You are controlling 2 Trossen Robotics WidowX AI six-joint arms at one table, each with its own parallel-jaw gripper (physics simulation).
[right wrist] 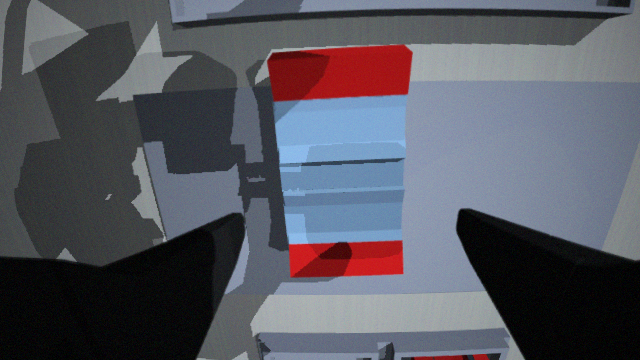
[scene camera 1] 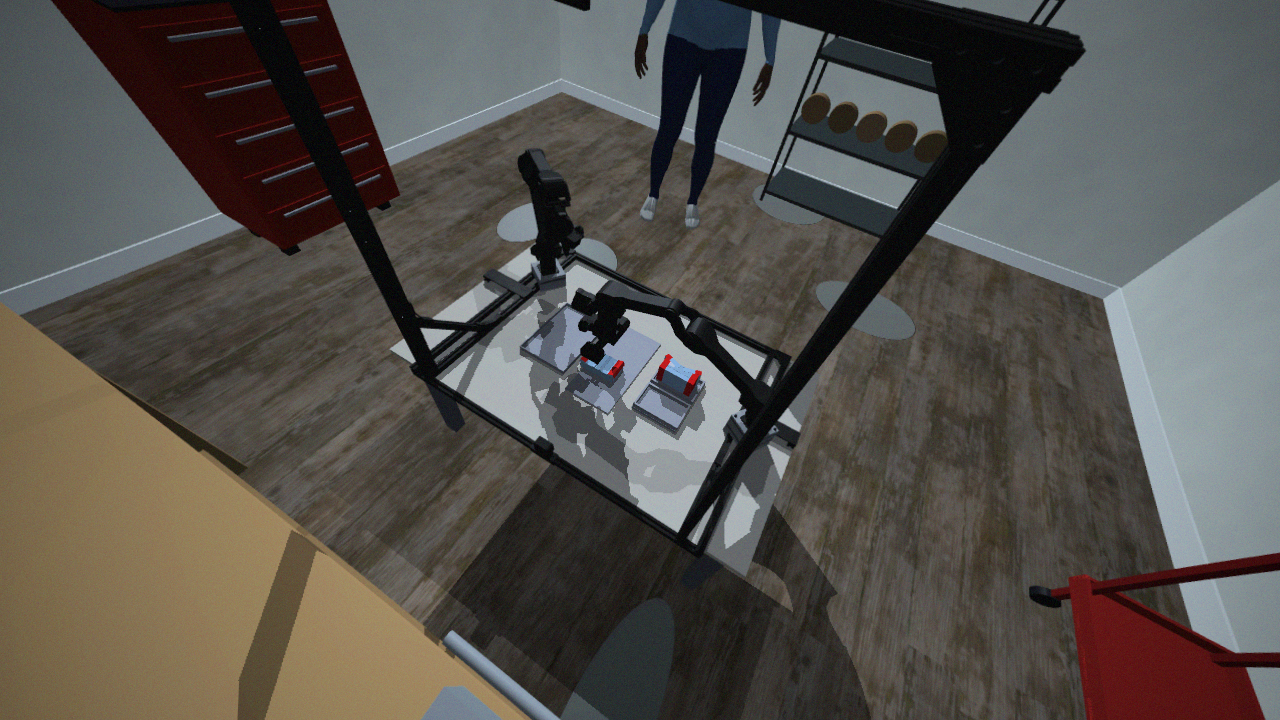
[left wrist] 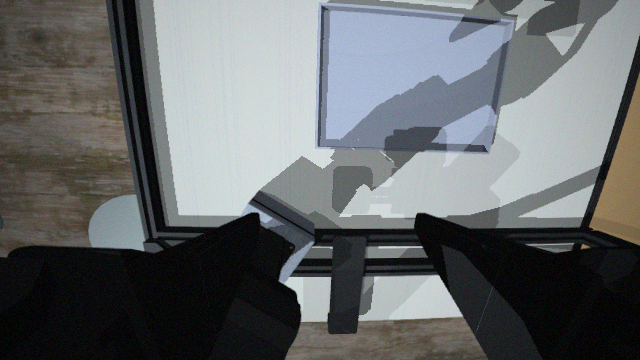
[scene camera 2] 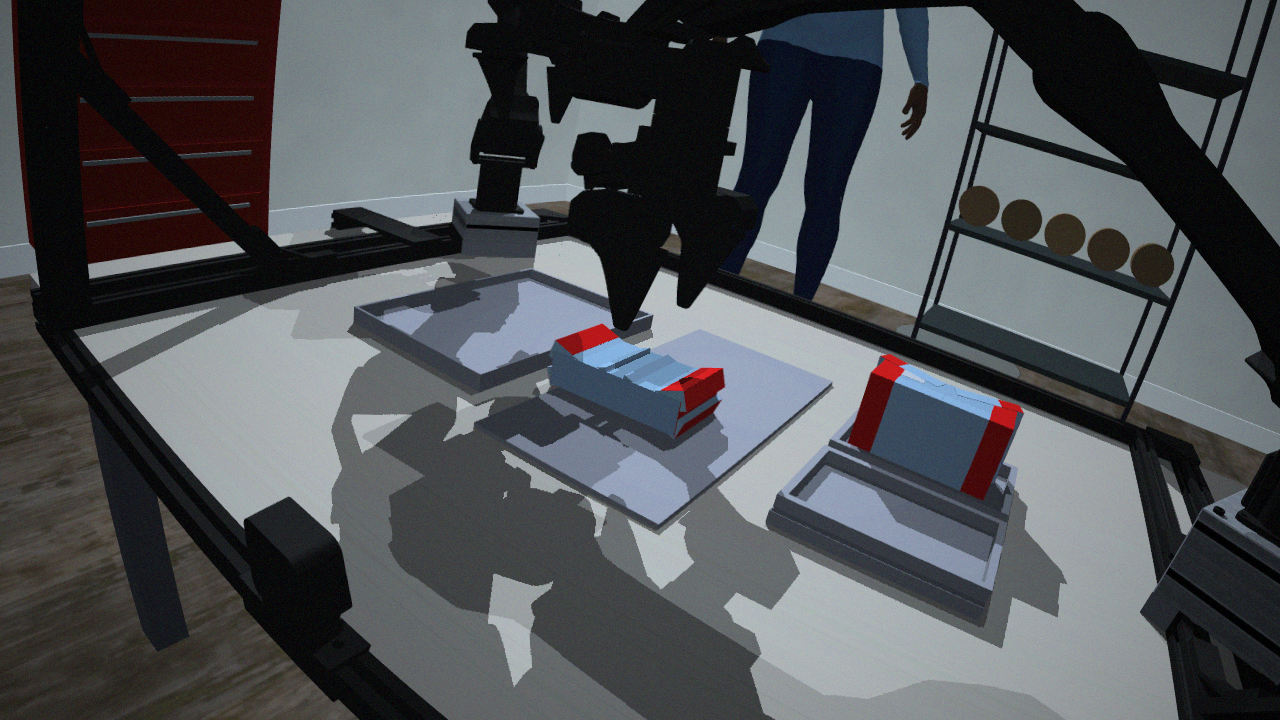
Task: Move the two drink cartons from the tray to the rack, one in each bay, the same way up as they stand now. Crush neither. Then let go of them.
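Seen in the pictures: left gripper, fingertip midpoint: (scene camera 1: 557, 262) (left wrist: 338, 220) (scene camera 2: 530, 121); right gripper, fingertip midpoint: (right wrist: 349, 221) (scene camera 1: 604, 354) (scene camera 2: 653, 317); left arm's base at its link origin: (left wrist: 262, 252) (scene camera 2: 495, 207).
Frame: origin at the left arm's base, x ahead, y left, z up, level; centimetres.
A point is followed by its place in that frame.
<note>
A blue carton with red ends (scene camera 1: 601, 365) @(x 47.0, y 0.8, z -2.2 cm) (scene camera 2: 617, 385) @(x 48.0, y -1.1, z -2.9 cm) (right wrist: 342, 125) @(x 43.5, y 0.1, z -2.2 cm) rests low on the flat grey plate (scene camera 1: 637, 349) (scene camera 2: 769, 385) (right wrist: 500, 175), its top face folded in. The other carton (scene camera 1: 678, 376) @(x 62.7, y 19.6, z 2.1 cm) (scene camera 2: 930, 434) @(x 62.2, y 19.1, z -0.7 cm) stands in the rear bay of the rack (scene camera 1: 655, 419) @(x 70.2, y 8.5, z -4.7 cm) (scene camera 2: 881, 544) @(x 69.4, y 8.5, z -3.8 cm) (right wrist: 320, 339) @(x 60.3, y 8.5, z -4.9 cm), its top edge creased. The rack's front bay is empty. The tray (scene camera 1: 559, 335) @(x 28.1, y -6.3, z -5.0 cm) (scene camera 2: 416, 353) @(x 36.7, y -15.0, z -5.2 cm) (left wrist: 400, 60) @(x 30.9, y -1.5, z -5.0 cm) is empty. My right gripper (scene camera 2: 654, 315) @(x 46.2, y 1.9, z 2.1 cm) (right wrist: 349, 221) @(x 46.2, y 1.9, z 2.1 cm) is open above the plate's carton, fingers either side of it in the wrist view. My left gripper (left wrist: 338, 220) @(x 13.3, y -0.7, z 13.4 cm) is open, away from both cartons.
A black frame (scene camera 1: 496, 420) @(x 51.3, y -34.2, z -6.0 cm) (scene camera 2: 170, 483) @(x 53.6, y -33.0, z -6.1 cm) runs round the table, with tall posts. The right arm (scene camera 1: 711, 344) @(x 70.9, y 18.6, z 27.3 cm) (scene camera 2: 1109, 98) @(x 70.0, y 15.2, z 25.7 cm) reaches across above the rack side. A person (scene camera 1: 698, 98) (scene camera 2: 810, 134) stands behind the table, beside a shelf unit with round brown discs.
</note>
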